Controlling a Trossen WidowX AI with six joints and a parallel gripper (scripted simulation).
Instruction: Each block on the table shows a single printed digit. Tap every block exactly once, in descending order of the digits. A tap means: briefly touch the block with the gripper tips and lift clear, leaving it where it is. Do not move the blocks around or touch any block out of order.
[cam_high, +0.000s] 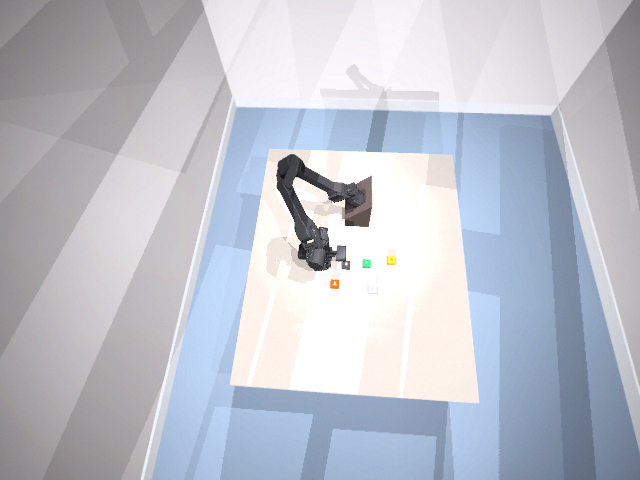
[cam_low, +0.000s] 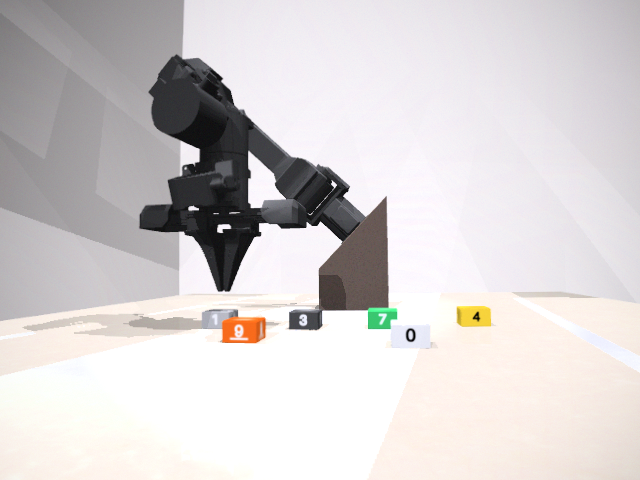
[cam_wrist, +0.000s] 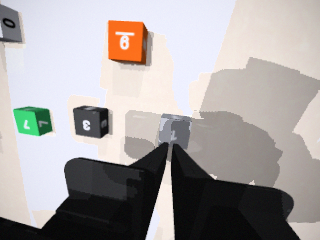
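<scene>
The grey 1 block lies 30 mm below my gripper tip. Round my gripper tip: green 7 block 180 mm to the left, 30 mm below; then black 3 block 100 mm to the left, 30 mm below; then orange 9 block 90 mm ahead, 50 mm to the left, 30 mm below.
</scene>
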